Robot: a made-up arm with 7 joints.
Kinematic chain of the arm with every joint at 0, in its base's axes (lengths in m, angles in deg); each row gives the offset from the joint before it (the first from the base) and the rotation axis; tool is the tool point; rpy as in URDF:
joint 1: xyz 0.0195 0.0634 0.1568 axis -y
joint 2: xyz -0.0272 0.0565 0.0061 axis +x
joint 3: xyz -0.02 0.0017 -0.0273 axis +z
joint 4: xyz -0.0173 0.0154 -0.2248 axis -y
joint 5: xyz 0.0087 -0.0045 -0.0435 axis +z
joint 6: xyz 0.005 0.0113 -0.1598 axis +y
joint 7: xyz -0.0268 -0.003 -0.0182 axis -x
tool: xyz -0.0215 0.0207 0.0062 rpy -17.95 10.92 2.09
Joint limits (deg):
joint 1: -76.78..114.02
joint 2: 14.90..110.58
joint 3: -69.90..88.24
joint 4: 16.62..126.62
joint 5: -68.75..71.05
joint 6: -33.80..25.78
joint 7: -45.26..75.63
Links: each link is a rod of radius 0.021 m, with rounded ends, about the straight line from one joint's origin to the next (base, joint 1, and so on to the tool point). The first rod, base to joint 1, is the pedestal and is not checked.
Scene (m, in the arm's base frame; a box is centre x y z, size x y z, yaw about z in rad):
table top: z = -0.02
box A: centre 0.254 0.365 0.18 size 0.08 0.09 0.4 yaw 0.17
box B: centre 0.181 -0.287 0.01 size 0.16 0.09 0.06 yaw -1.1
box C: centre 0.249 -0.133 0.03 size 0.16 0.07 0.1 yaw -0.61
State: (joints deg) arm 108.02 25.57 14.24 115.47 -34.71 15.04 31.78
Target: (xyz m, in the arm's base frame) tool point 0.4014 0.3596 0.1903
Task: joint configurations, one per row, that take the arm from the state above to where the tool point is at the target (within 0.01 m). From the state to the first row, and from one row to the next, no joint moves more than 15 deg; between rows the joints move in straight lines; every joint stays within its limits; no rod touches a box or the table.
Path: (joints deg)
1: 103.14 22.90 6.33 110.40 -25.55 2.83 36.75
2: 98.26 20.24 -1.58 105.32 -16.40 -9.38 41.71
3: 93.38 17.57 -9.48 100.25 -7.24 -21.59 46.68
4: 88.49 14.90 -17.39 95.18 1.92 -33.80 51.65
5: 88.91 16.06 -6.92 81.05 -4.12 -25.58 49.50
6: 89.32 17.23 3.56 66.93 -10.17 -17.37 47.35
7: 89.74 18.39 14.03 52.80 -16.21 -9.15 45.20
8: 90.15 19.56 24.51 38.67 -22.25 -0.94 43.05

